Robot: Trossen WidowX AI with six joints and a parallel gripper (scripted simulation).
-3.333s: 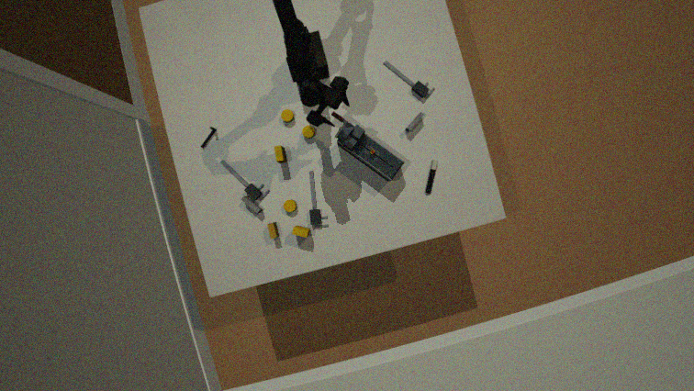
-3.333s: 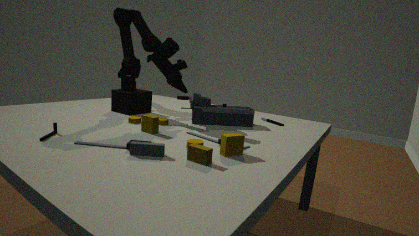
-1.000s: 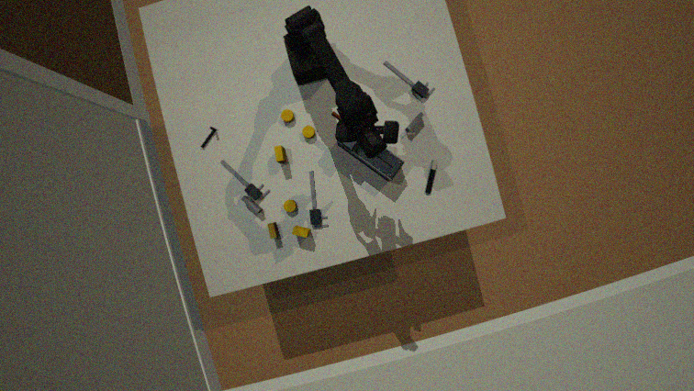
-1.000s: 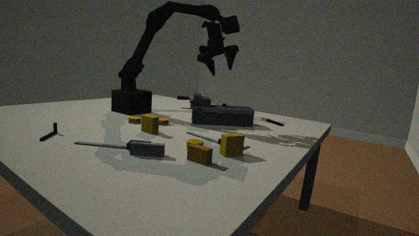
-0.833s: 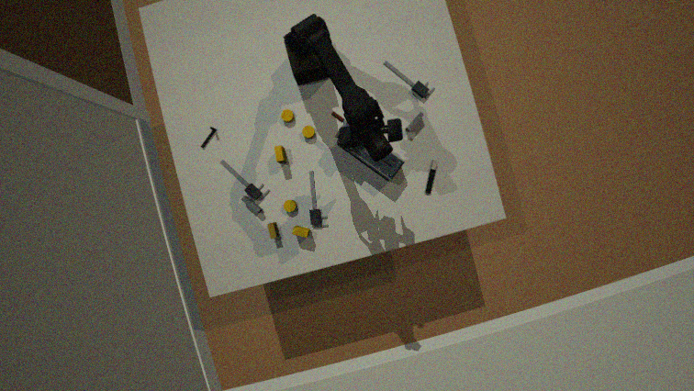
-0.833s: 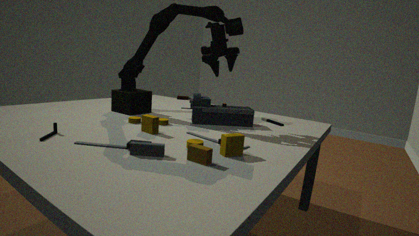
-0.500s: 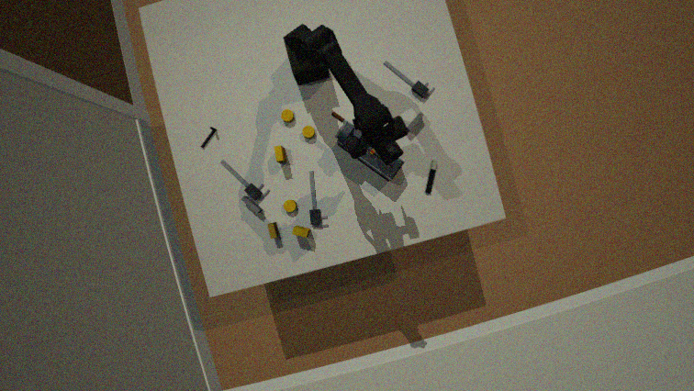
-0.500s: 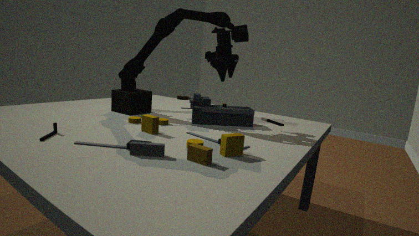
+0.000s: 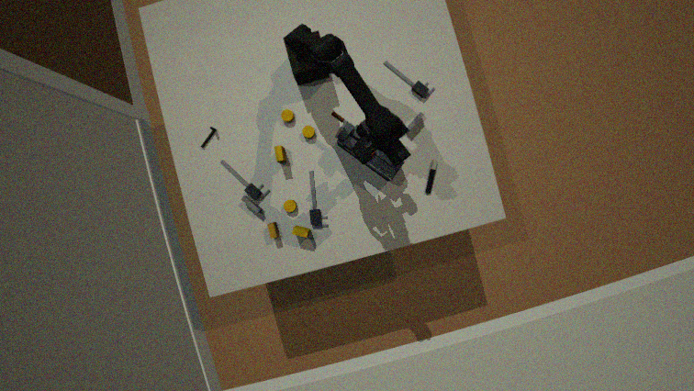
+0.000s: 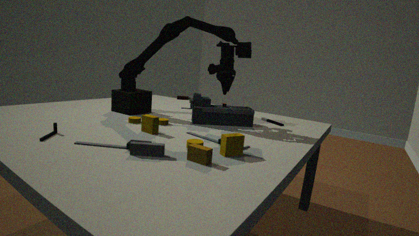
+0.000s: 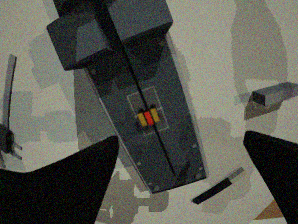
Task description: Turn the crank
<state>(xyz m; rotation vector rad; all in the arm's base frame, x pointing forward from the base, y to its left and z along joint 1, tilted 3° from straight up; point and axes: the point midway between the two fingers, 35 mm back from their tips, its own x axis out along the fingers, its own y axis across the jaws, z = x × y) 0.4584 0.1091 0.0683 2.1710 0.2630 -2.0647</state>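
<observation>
My gripper tip is now 1 cm short of the slide, 2 cm to the left of it and 5 cm above it. Also, from my gripper tip: black l-shaped key 35 cm behind, 59 cm to the right, 12 cm below; black bar 18 cm ahead, 18 cm to the left, 13 cm below; brown crank handle 17 cm behind, 9 cm to the right, 3 cm below.
</observation>
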